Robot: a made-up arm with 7 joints.
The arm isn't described. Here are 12 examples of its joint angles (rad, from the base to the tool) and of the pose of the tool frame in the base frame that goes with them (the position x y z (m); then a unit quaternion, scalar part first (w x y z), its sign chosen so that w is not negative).
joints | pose
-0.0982 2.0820 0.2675 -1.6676 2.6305 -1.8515 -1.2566 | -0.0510 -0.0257 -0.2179 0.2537 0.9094 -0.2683 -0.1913
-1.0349 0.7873 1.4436 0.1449 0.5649 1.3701 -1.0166 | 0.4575 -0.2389 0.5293 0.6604 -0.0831 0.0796 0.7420
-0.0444 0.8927 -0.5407 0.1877 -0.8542 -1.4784 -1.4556 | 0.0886 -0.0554 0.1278 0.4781 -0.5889 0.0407 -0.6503
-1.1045 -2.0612 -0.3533 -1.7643 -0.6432 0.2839 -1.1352 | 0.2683 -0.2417 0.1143 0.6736 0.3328 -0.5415 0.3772
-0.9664 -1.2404 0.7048 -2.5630 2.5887 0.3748 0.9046 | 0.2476 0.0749 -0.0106 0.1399 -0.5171 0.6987 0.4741
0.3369 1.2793 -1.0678 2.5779 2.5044 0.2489 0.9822 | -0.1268 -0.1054 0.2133 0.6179 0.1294 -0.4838 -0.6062
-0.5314 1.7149 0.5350 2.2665 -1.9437 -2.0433 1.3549 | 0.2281 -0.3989 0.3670 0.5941 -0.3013 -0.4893 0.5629
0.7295 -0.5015 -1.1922 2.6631 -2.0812 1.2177 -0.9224 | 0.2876 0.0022 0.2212 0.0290 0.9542 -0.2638 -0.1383
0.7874 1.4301 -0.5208 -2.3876 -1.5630 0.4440 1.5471 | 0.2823 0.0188 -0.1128 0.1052 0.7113 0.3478 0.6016
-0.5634 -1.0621 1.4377 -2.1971 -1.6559 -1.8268 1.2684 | 0.0420 -0.1523 0.0777 0.5315 0.7791 0.3209 0.0871
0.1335 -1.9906 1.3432 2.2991 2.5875 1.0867 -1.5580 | 0.0540 -0.0677 0.3200 0.1053 -0.2636 0.2424 -0.9277
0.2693 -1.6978 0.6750 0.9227 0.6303 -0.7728 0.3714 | -0.0726 -0.4222 0.5059 0.4939 0.4671 0.5063 -0.5305
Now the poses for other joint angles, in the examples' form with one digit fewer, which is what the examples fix.
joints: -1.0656 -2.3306 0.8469 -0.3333 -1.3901 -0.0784 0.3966
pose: 0.273 -0.462 0.317 0.922 -0.173 -0.188 0.292
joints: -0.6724 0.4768 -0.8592 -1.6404 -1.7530 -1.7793 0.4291
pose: 0.113 -0.181 0.266 0.043 -0.061 0.792 -0.606
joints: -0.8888 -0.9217 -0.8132 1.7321 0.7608 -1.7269 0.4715
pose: -0.155 -0.421 0.436 0.737 0.408 0.400 -0.361
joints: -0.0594 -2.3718 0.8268 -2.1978 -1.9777 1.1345 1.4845
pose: 0.467 0.053 0.022 0.144 0.097 0.519 0.837
